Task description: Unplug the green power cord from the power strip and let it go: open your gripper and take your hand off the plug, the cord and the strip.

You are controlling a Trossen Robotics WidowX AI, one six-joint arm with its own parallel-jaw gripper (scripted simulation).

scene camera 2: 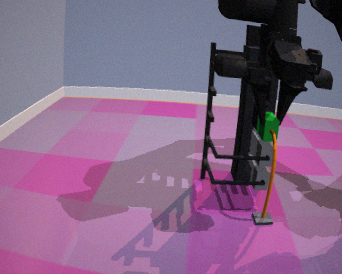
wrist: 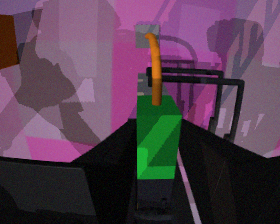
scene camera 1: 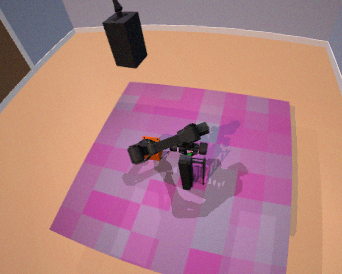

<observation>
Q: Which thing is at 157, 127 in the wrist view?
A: A green plug.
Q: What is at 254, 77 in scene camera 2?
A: My gripper.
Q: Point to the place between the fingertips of my gripper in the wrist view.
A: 156, 126
</observation>
